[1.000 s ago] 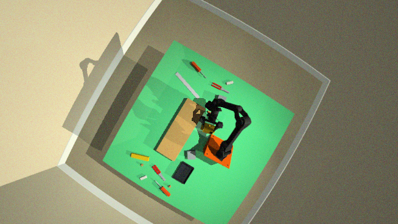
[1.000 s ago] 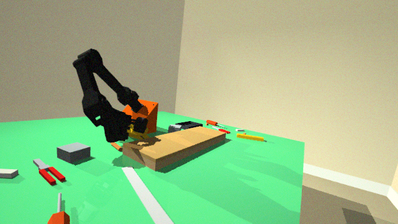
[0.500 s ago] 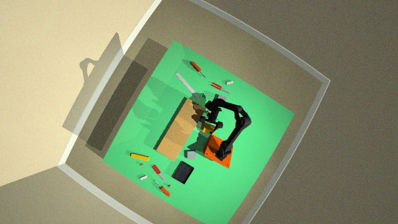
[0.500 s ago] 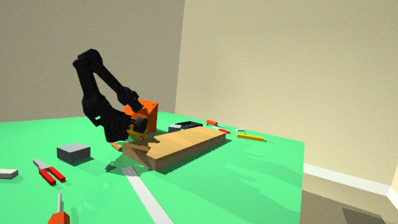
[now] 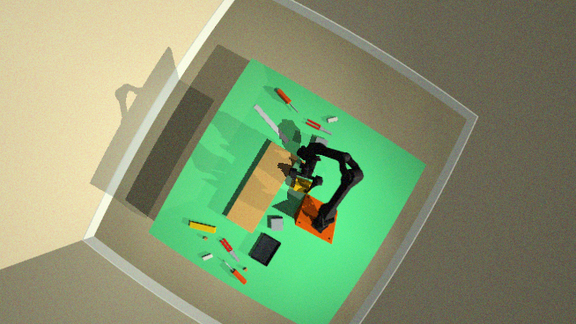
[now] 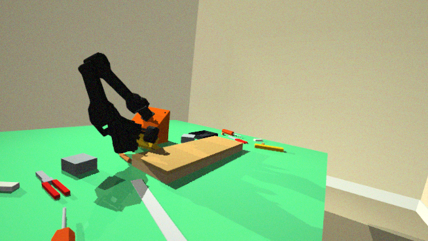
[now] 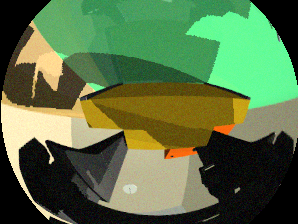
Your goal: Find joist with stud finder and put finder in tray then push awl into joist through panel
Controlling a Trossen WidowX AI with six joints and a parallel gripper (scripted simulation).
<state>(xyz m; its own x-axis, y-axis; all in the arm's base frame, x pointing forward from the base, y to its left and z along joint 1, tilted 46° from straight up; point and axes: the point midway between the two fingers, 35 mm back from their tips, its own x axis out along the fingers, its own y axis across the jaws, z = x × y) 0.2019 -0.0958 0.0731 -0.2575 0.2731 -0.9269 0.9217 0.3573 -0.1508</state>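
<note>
Right now the yellow stud finder is 1 cm behind my gripper tip, 3 cm to the right of it and 1 cm below it. The rest, counted from my gripper tip: awl (2 cm ahead, 13 cm to the right, 6 cm below); white ruler (38 cm ahead, 19 cm to the right, 6 cm below); dark tray (7 cm behind, 42 cm to the left, 5 cm below).
</note>
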